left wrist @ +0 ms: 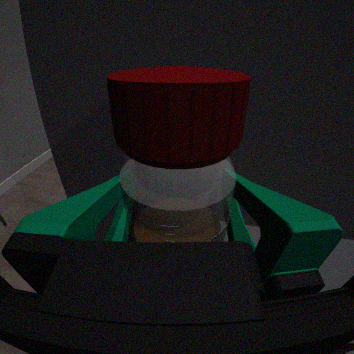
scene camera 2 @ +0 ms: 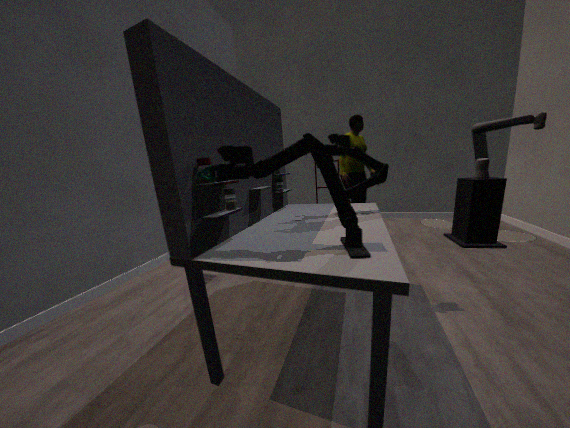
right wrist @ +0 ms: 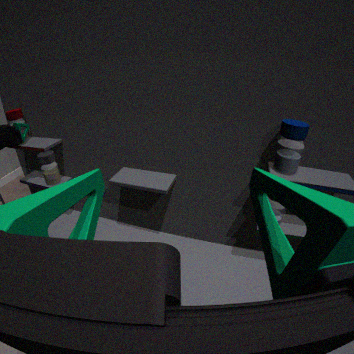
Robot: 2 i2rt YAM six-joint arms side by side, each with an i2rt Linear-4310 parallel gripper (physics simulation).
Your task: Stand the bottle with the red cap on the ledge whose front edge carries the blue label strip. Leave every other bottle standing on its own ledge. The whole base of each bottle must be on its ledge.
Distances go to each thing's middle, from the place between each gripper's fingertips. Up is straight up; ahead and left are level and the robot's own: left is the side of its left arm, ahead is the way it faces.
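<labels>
The red-capped bottle (left wrist: 177, 125) is 10 mm above my left hand and 20 mm behind it. Counted from my right hand, I find that the bottle is 80 mm below, 390 mm ahead of the hand and 620 mm to the left of it.
</labels>
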